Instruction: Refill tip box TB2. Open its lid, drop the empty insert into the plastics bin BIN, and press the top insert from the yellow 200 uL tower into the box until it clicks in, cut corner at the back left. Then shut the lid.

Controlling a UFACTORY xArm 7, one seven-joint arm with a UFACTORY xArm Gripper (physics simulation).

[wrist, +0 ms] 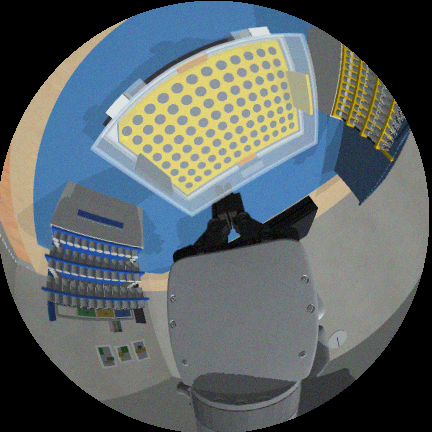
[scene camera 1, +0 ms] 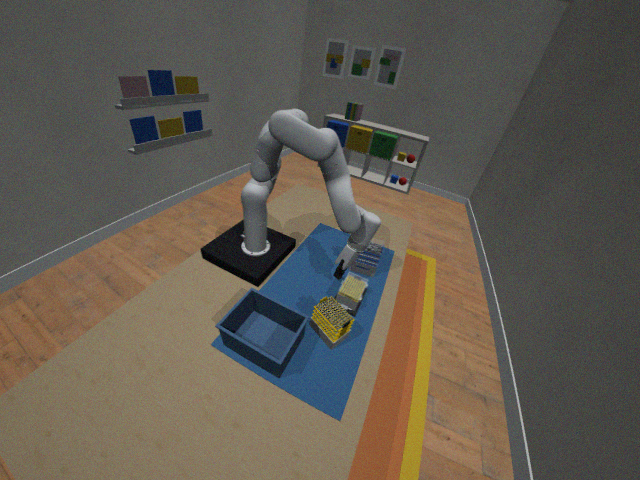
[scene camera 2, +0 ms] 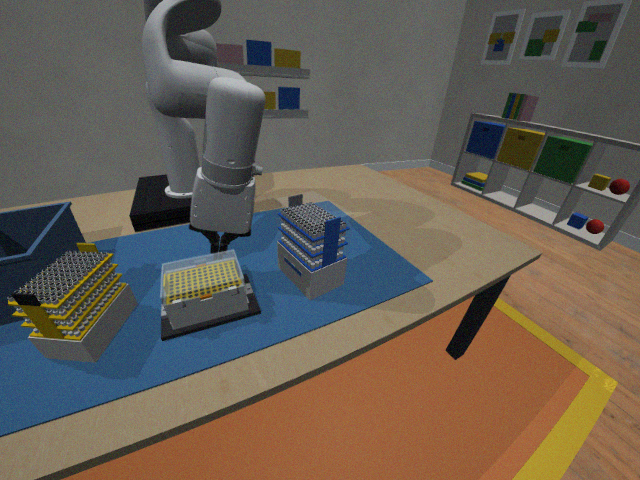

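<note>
Tip box TB2 (scene camera 1: 346,301) (scene camera 2: 206,311) is a pale box on a black base plate. Its clear lid (scene camera 2: 198,260) (wrist: 308,55) is shut over it, and the yellow empty insert (scene camera 1: 353,287) (scene camera 2: 202,280) (wrist: 210,115) shows through. My gripper (scene camera 1: 339,275) (scene camera 2: 219,250) (wrist: 225,192) is shut and empty, fingers together, pointing down close behind the box's back side. Whether the fingertips touch the lid, I cannot tell. The yellow 200 uL tower (scene camera 1: 331,317) (scene camera 2: 67,299) (wrist: 367,95) stands left of the box in scene camera 2, with several filled inserts stacked. The bin BIN (scene camera 1: 248,352) (scene camera 2: 12,276) is dark blue and open-topped.
A blue tower (scene camera 1: 367,259) (scene camera 2: 311,254) (wrist: 95,265) of stacked inserts stands on the box's other side, near my gripper. The towers, box and bin stand on a blue mat (scene camera 1: 330,387) (scene camera 2: 289,317). The arm's black base block (scene camera 1: 232,260) is behind the mat.
</note>
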